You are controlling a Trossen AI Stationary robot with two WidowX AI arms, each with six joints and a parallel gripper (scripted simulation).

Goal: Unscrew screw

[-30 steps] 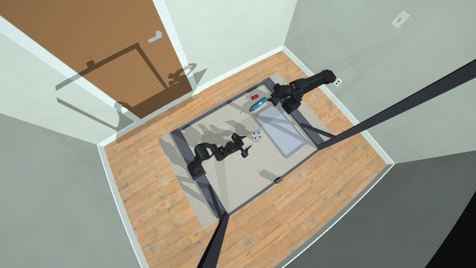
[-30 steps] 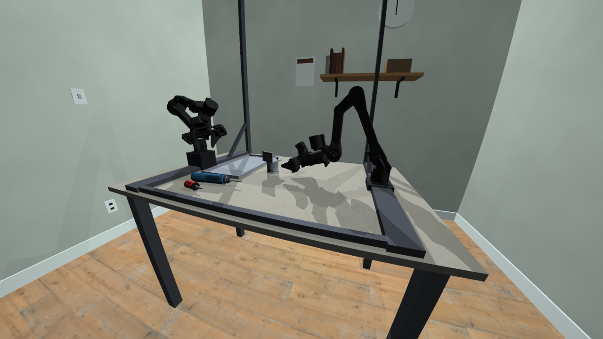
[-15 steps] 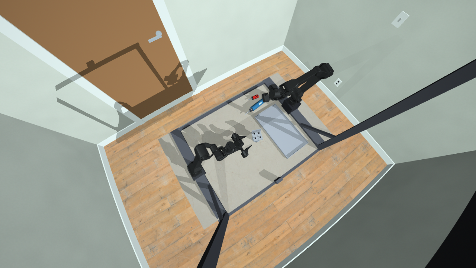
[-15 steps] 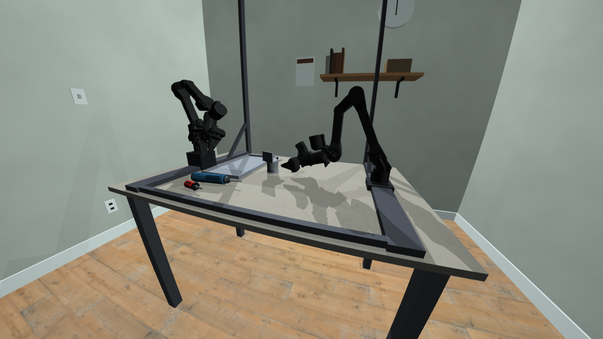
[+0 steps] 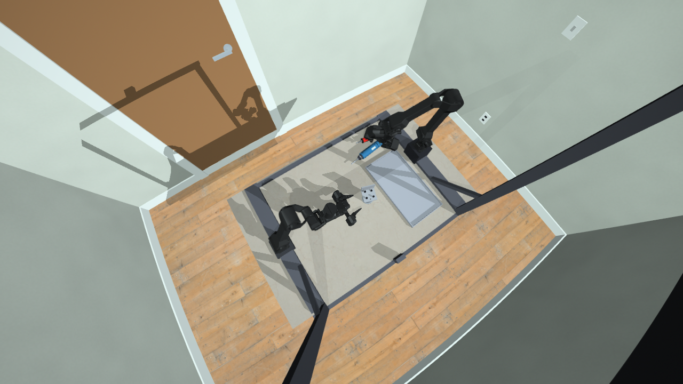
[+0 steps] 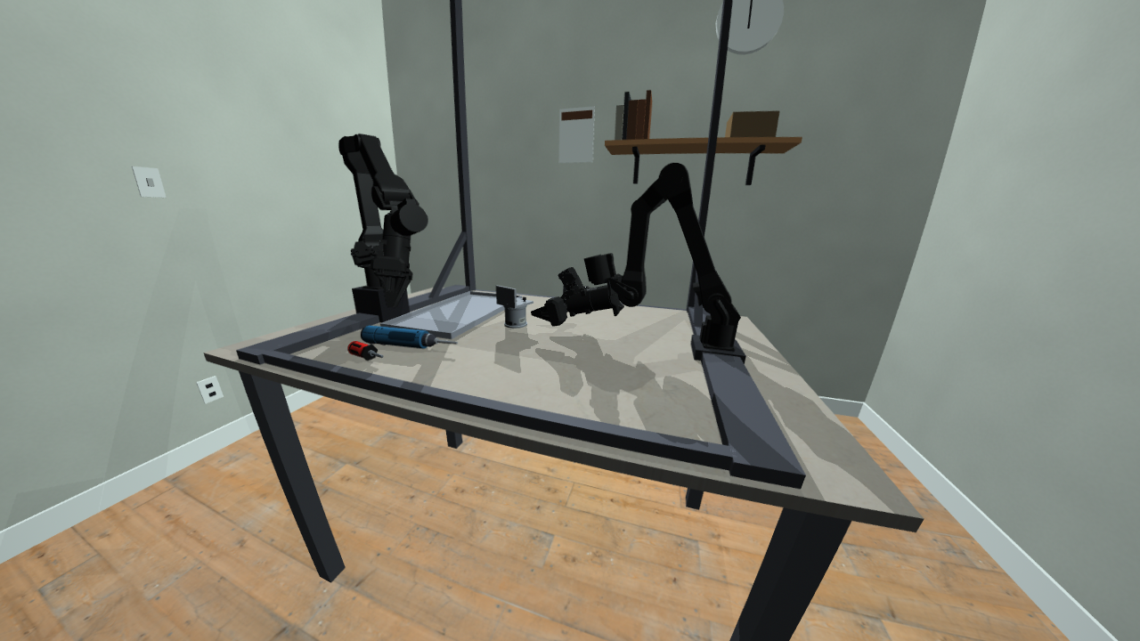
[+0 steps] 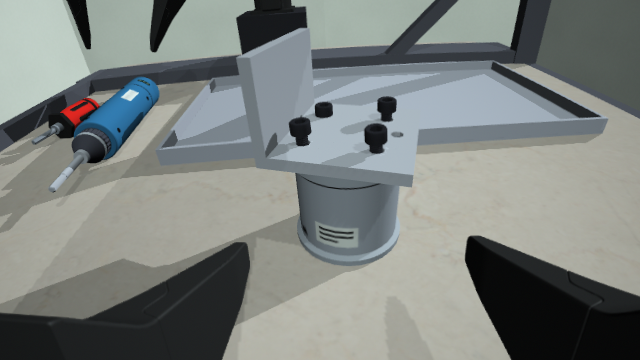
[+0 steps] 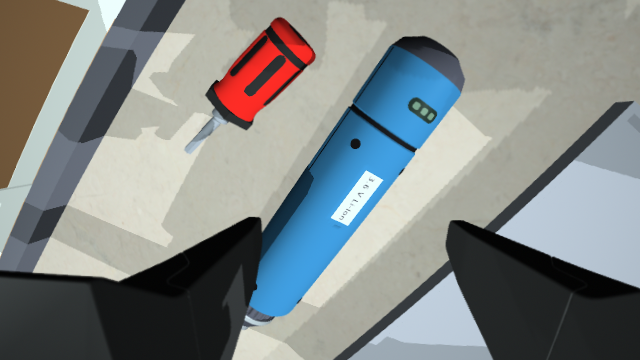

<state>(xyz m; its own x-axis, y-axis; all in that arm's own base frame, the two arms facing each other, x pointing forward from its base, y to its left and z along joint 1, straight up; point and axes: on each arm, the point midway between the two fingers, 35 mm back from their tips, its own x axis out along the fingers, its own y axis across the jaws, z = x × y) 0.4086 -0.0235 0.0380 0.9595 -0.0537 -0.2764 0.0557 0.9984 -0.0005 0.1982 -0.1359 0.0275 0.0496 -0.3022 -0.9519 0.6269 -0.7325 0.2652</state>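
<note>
Right now the grey joint module is 100 mm to the right of my left hand, 30 mm below it and 10 mm behind it. The rest, counted from my left hand: grey l-shaped bracket 100 mm to the right, 10 mm behind, 10 mm above; shallow grey tray 310 mm to the right, 70 mm behind, 60 mm below; black screw 130 mm to the right.
</note>
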